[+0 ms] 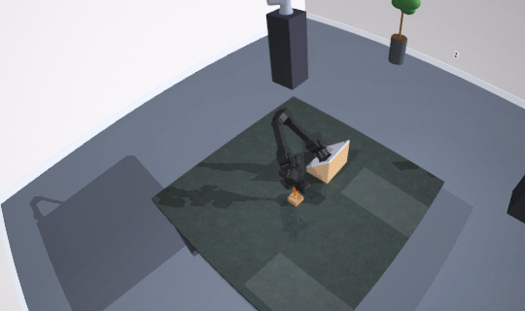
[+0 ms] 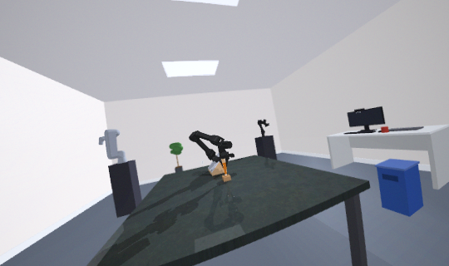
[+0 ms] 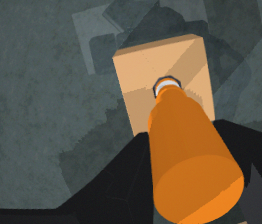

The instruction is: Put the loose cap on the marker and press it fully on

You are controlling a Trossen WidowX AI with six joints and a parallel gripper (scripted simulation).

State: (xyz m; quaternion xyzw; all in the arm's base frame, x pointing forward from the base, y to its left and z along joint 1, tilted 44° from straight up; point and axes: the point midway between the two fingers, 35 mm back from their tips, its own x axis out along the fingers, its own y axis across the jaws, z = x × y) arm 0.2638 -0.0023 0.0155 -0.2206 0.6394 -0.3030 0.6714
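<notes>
Now: the holder block 90 mm below my gripper tip. The rest, counted from my gripper tip: orange cap (10 mm above).
</notes>
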